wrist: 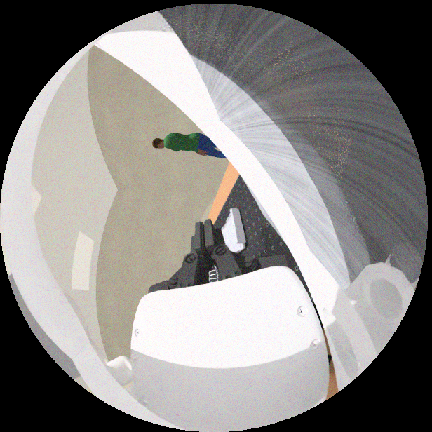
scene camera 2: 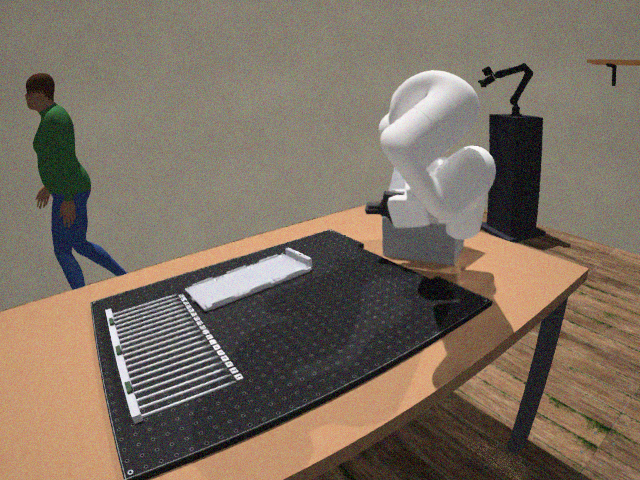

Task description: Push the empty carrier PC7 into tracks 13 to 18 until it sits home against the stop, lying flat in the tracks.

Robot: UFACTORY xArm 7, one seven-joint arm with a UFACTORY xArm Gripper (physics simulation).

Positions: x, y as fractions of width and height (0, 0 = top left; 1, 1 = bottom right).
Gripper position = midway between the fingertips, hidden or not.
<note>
I see my gripper (wrist: 0.48, 0.53), a carrier PC7 (scene camera 2: 0.33, 0.61) and a track rack (scene camera 2: 0.21, 0.84).
The carrier PC7 shows as well in the wrist view (wrist: 0.54, 0.55).
</note>
